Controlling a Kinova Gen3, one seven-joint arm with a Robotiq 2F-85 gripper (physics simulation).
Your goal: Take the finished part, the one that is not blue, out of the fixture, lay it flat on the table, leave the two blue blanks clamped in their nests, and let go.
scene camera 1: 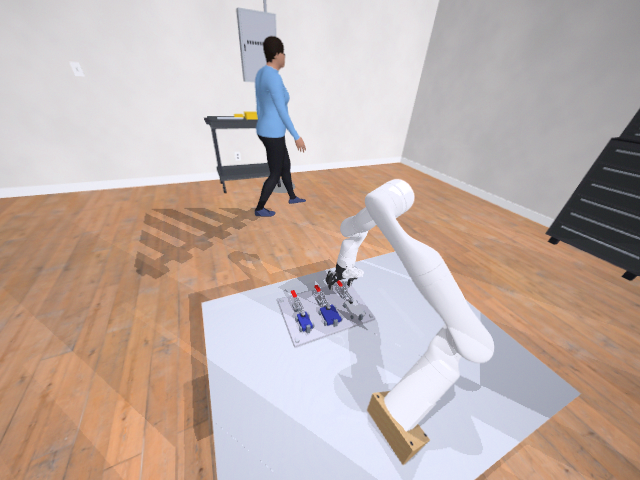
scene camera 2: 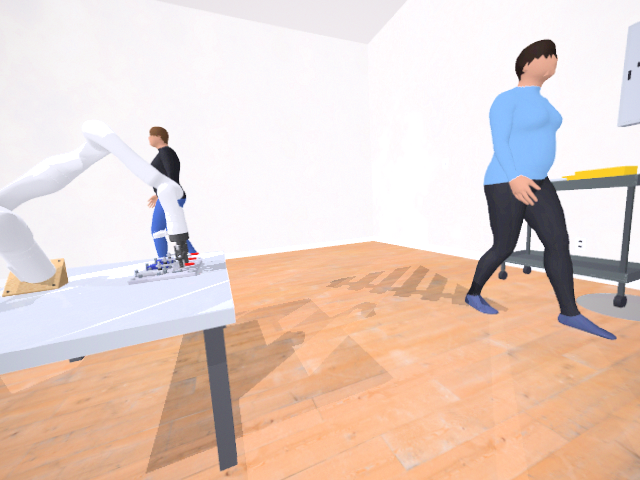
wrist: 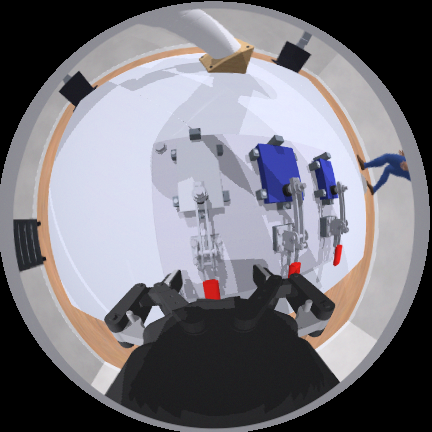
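Seen in the pictures: gripper, fingertip midpoint: (scene camera 1: pixel 339 287) (scene camera 2: pixel 184 265) (wrist: pixel 216 275); arm's base, origin of the base link: (scene camera 1: pixel 397 412) (scene camera 2: pixel 39 273) (wrist: pixel 225 50).
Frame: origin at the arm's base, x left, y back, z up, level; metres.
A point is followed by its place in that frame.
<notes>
The finished part (wrist: pixel 187 197) @(x -0.161, y -0.402, z -0.031 m), a pale grey-white plate, lies in its nest on the fixture plate (scene camera 1: pixel 290 330) @(x 0.135, y -0.412, z -0.047 m) (wrist: pixel 165 225) @(x -0.199, y -0.426, z -0.047 m); its toggle clamp (wrist: pixel 206 245) @(x -0.150, y -0.455, z -0.009 m) reaches over it, with the tip on the part. In scene camera 1 the part is hard to make out. The larger blue blank (scene camera 1: pixel 329 314) @(x -0.028, y -0.391, z -0.026 m) (wrist: pixel 277 172) @(x -0.045, y -0.394, z -0.026 m) and smaller blue blank (scene camera 1: pixel 304 321) @(x 0.078, y -0.406, z -0.021 m) (wrist: pixel 326 177) @(x 0.062, y -0.411, z -0.021 m) sit in their nests under clamp tips. My gripper (scene camera 1: pixel 341 284) @(x -0.151, y -0.497, z -0.026 m) (scene camera 2: pixel 180 264) @(x -0.151, y -0.497, z -0.026 m) (wrist: pixel 216 275) @(x -0.151, y -0.497, z -0.026 m) is open and empty, low at the handle end of the finished part's clamp; its red handle (wrist: pixel 211 290) @(x -0.161, y -0.509, z -0.015 m) shows between the fingers.
The middle clamp's red handle (scene camera 1: pixel 317 288) @(x -0.050, y -0.525, z -0.010 m) (wrist: pixel 294 270) @(x -0.055, y -0.521, z -0.010 m) is close beside one finger in the wrist view. The far clamp's red handle (scene camera 1: pixel 294 293) @(x 0.055, y -0.541, z -0.005 m) (wrist: pixel 338 255) @(x 0.055, y -0.546, z -0.007 m) stands further off. The fixture is near an edge of the table (scene camera 1: pixel 248 372) @(x 0.320, y -0.343, z -0.062 m). Two people stand beyond the table.
</notes>
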